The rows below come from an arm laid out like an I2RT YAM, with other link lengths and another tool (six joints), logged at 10 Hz.
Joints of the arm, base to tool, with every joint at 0 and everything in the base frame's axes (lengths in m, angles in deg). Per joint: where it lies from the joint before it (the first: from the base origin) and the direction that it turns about. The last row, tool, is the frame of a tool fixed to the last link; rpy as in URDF.
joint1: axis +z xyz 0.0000 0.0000 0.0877
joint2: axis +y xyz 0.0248 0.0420 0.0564
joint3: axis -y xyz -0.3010 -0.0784 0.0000
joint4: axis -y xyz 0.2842 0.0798 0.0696
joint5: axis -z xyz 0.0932 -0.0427 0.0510
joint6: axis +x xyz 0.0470 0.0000 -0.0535
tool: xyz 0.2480 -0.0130 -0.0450 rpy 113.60 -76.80 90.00
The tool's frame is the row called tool.
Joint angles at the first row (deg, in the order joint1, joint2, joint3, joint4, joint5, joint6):
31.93 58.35 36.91 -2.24 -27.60 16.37
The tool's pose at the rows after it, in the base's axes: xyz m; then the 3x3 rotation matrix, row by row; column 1 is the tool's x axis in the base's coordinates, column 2 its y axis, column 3 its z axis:
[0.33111, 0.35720, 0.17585], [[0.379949, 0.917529, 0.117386], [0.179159, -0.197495, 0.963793], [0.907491, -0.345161, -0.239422]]
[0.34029, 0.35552, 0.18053], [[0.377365, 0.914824, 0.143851], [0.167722, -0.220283, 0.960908], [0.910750, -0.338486, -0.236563]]
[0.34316, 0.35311, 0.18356], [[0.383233, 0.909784, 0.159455], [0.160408, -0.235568, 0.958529], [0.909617, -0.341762, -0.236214]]
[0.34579, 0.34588, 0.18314], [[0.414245, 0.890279, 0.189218], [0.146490, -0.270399, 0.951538], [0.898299, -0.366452, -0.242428]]
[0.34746, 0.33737, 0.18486], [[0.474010, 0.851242, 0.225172], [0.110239, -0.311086, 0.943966], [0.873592, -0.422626, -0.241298]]
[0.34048, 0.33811, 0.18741], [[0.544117, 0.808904, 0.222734], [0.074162, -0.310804, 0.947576], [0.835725, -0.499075, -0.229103]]
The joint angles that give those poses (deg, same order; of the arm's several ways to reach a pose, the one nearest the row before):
31.92 58.95 37.64 -2.04 -25.56 16.30
31.90 59.40 38.31 -1.63 -24.17 16.78
31.90 59.17 38.82 -2.28 -23.32 17.34
31.74 58.63 39.52 -4.30 -21.76 18.97
31.15 58.17 41.05 -7.51 -20.53 22.47
30.50 58.51 42.96 -10.66 -21.90 26.43

